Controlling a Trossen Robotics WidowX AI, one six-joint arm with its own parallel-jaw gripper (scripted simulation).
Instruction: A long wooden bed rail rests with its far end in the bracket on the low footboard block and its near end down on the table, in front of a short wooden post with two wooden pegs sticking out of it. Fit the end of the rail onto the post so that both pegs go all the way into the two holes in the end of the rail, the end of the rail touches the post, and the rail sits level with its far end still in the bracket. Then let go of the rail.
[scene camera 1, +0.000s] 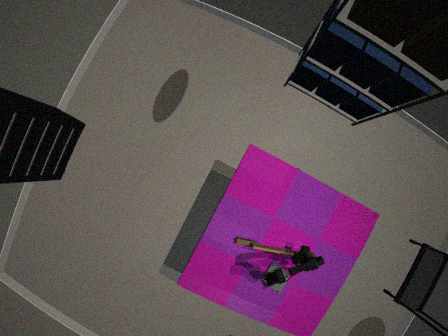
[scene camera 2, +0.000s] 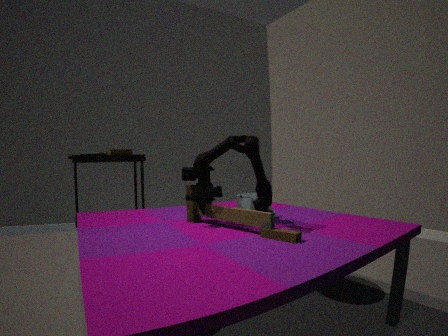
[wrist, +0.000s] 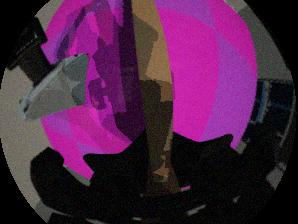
Scene:
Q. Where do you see my gripper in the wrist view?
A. At 154, 129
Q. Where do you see a wooden rail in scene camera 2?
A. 249, 217

